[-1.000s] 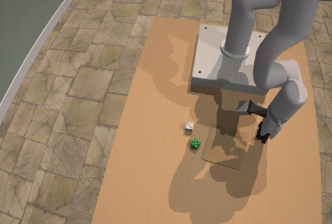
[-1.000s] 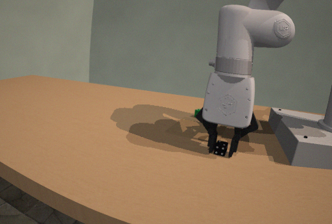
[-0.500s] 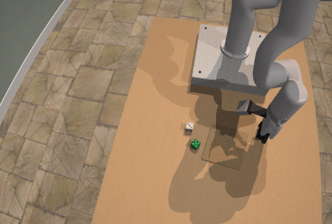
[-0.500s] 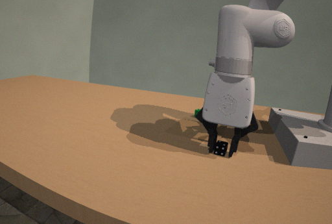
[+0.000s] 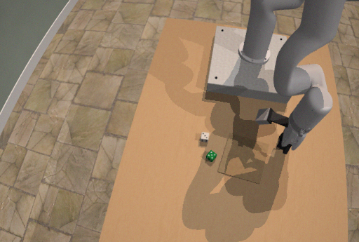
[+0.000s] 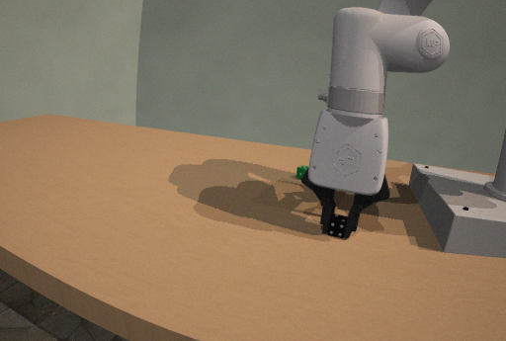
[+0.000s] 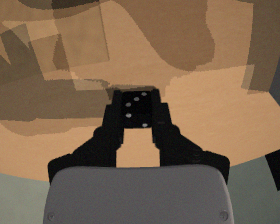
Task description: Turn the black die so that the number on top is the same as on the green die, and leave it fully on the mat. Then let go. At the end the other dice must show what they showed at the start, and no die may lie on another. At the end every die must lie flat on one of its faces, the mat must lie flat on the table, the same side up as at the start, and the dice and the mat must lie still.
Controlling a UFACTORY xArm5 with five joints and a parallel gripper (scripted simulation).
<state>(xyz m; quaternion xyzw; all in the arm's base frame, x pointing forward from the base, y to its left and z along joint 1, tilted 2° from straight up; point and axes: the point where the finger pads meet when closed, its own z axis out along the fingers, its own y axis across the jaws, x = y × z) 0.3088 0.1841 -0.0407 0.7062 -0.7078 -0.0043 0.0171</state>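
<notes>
The black die lies 10 mm below my hand. From my hand the other things lie so: tan mat: 90 mm ahead, 110 mm to the right, 20 mm below; green die: 130 mm ahead, 210 mm to the right, 10 mm below; white die: 70 mm ahead, 260 mm to the right, 10 mm below.
</notes>
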